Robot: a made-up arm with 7 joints.
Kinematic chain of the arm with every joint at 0, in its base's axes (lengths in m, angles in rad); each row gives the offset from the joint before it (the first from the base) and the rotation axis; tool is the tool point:
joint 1: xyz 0 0 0 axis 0 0.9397 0.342
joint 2: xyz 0 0 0 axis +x
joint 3: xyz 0 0 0 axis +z
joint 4: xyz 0.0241 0 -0.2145 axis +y
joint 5: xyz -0.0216 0 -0.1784 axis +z
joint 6: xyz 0 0 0 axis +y
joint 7: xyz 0 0 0 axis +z
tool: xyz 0 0 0
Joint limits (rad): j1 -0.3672..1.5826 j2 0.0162..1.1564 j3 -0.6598..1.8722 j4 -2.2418..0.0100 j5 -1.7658..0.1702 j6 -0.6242..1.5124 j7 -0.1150..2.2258
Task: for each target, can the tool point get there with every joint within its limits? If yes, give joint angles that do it. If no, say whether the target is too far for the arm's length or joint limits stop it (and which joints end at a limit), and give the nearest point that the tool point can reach.
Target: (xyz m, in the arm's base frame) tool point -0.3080 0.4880 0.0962
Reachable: no: too far | nearest point -0.2149 0.3254 0.0616 | short by 0.191 m
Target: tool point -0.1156 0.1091 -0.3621
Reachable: yes | joints 0.3891 0.2077 0.7570 -0.2650 -0.7674 -0.3674 1.9214
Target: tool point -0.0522 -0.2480 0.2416
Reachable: no: joint limits stop it (at a limit: joint 1, joint 2, joint 3, joint 4) | nearest point -0.1686 0.0947 0.0926 | short by 0.391 m
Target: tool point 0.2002 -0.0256 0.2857
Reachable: no: joint limits stop it (at a limit: joint 1, joint 2, joint 4) | nearest point 0.1436 0.1306 0.0908 | short by 0.256 m
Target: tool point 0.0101 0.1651 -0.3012
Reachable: yes | joints 0.5553 0.4712 0.0918 -1.2736 -1.1288 0.7064 0.3652
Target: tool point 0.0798 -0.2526 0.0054
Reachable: no: joint limits stop it (at a limit: joint 1, joint 2, joint 3, joint 4) | nearest point 0.1589 -0.1257 -0.0701 | short by 0.168 m
